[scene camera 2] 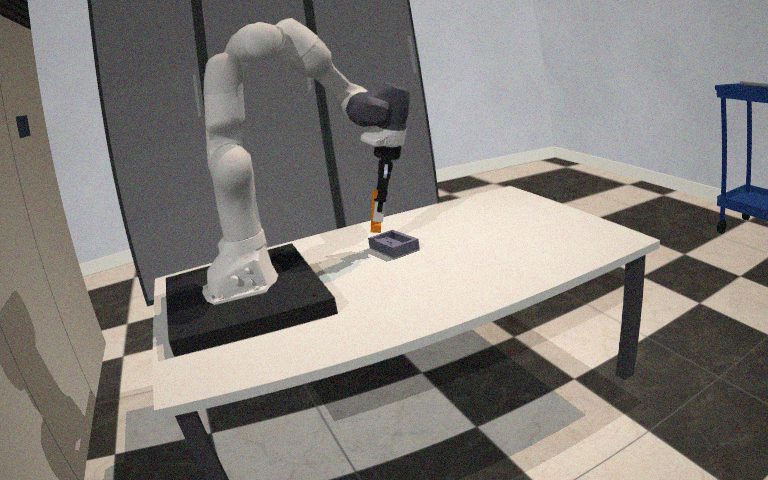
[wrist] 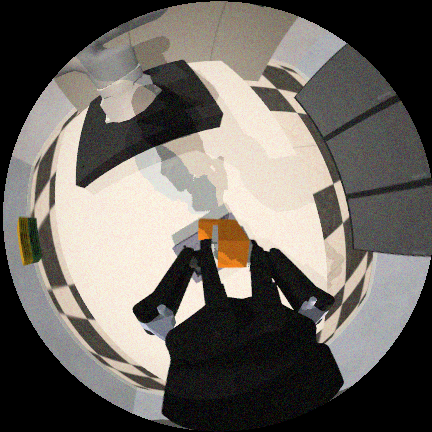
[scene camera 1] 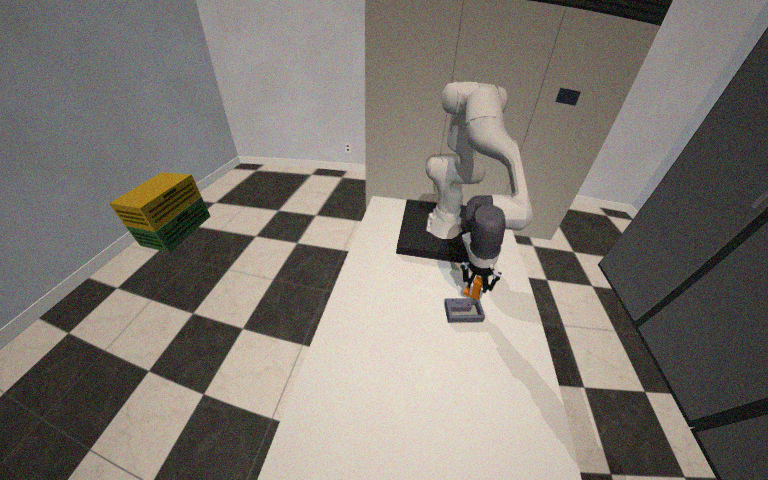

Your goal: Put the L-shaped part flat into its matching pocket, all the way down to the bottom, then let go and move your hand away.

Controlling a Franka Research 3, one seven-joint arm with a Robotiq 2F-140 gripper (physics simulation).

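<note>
The orange L-shaped part [scene camera 1: 477, 287] [scene camera 2: 374, 227] [wrist: 233, 251] is held on edge, its long side upright, not flat. My gripper [scene camera 1: 478, 284] [scene camera 2: 380, 215] [wrist: 226, 234] is shut on it. The part's lower end is a little above the level of the grey pocket tray [scene camera 1: 465, 318] [scene camera 2: 387, 249] [wrist: 188, 243], near its rim on the robot's side, towards the right in scene view 1. The tray lies on the table, and its recess shows in both scene views. In the wrist view the part and fingers hide much of the tray. Whether the part touches the rim cannot be told.
The arm's black base plate [scene camera 1: 416, 243] [scene camera 2: 254, 322] [wrist: 150, 127] is on the white table [scene camera 1: 413, 396] [scene camera 2: 481, 271] behind the tray. A yellow and green box stack [scene camera 1: 164, 212] [wrist: 29, 241] and a blue cart [scene camera 2: 724, 141] stand away from the table. Dark cabinets stand beyond one long side.
</note>
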